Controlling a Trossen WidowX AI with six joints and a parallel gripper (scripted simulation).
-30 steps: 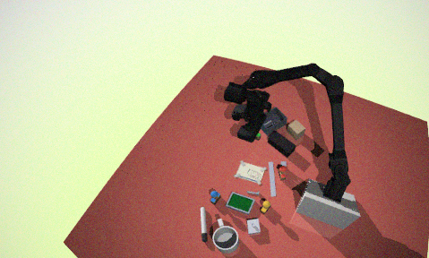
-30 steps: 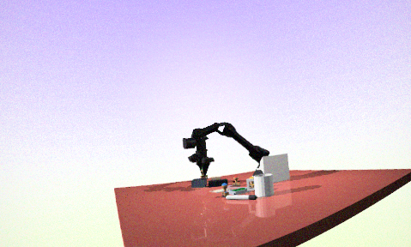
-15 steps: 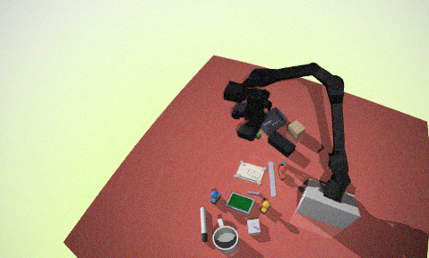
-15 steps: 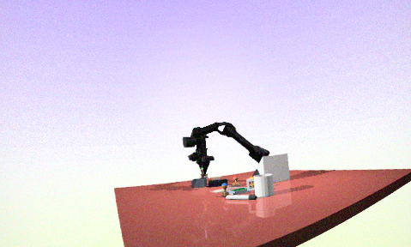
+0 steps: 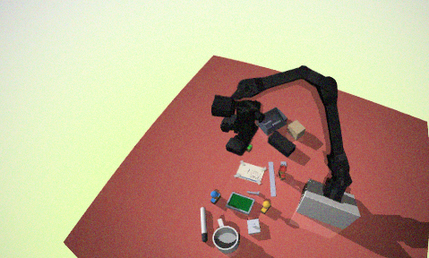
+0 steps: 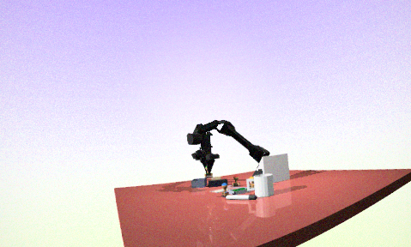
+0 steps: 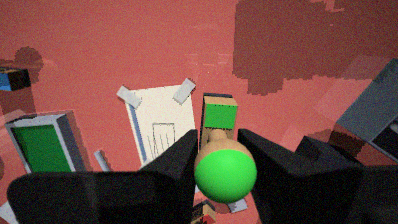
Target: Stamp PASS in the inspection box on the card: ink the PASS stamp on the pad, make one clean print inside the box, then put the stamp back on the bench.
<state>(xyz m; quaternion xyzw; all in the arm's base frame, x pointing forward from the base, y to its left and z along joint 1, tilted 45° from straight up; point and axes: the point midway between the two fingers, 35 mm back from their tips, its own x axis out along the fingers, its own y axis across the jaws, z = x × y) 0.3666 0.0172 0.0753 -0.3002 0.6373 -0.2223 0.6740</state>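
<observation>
Now: gripper tip 8 cm past the green ink pad, 18 cm to the right of it and 9 cm above it. Also, from my gripper tip: white card: 5 cm behind, 5 cm to the left, 10 cm below; green stamp: right at my gripper tip; grey ruler: 13 cm behind, 3 cm to the left, 9 cm below.
</observation>
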